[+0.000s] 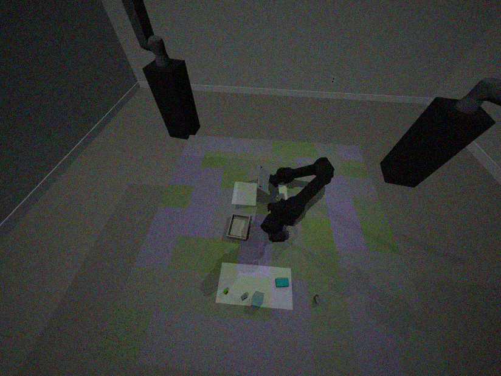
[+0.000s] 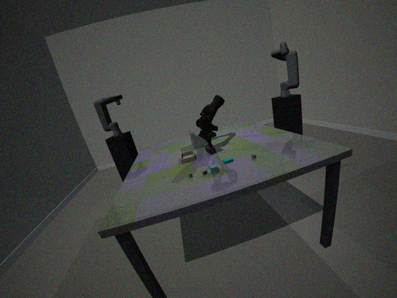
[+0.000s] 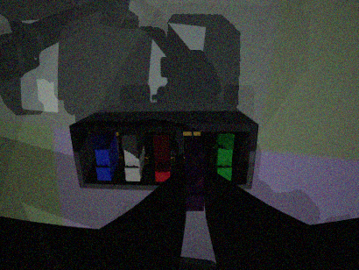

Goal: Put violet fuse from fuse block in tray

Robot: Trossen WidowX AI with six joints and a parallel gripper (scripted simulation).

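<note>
The red fuse is 40 mm below my gripper tip, 20 mm behind it and 10 mm to the right of it. Round my gripper tip: white fuse 40 mm below, 30 mm behind, 10 mm to the right; then violet fuse 10 mm below; then green fuse 40 mm below, 20 mm ahead.
</note>
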